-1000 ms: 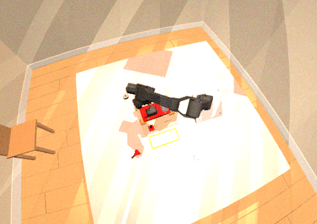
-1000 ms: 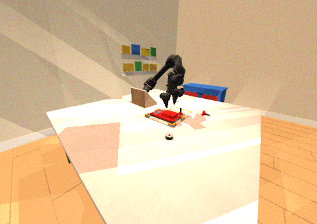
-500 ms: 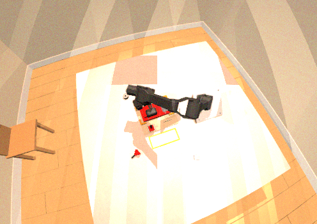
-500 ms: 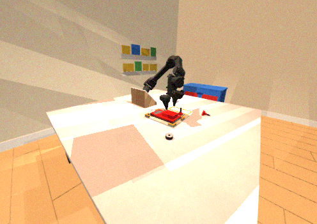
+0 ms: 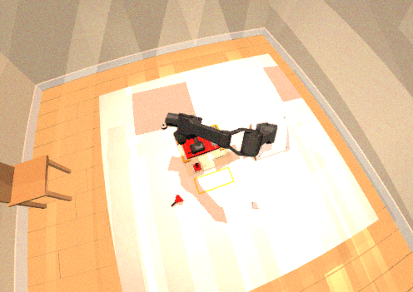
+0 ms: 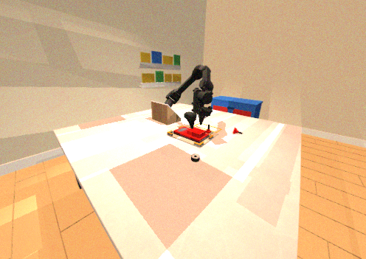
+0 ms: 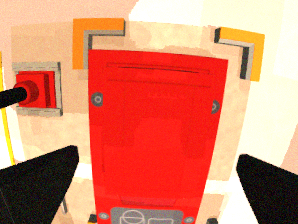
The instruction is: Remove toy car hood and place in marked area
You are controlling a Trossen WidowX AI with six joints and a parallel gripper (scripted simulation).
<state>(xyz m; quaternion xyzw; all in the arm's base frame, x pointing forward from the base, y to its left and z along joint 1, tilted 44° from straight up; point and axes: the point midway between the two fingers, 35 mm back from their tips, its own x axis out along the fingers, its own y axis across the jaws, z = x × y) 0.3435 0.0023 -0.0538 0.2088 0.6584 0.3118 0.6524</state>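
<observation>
My gripper tip is now 3 cm above the red hood. The rest, counted from my gripper tip: black wheel: 17 cm to the right, 15 cm ahead, 7 cm below.
</observation>
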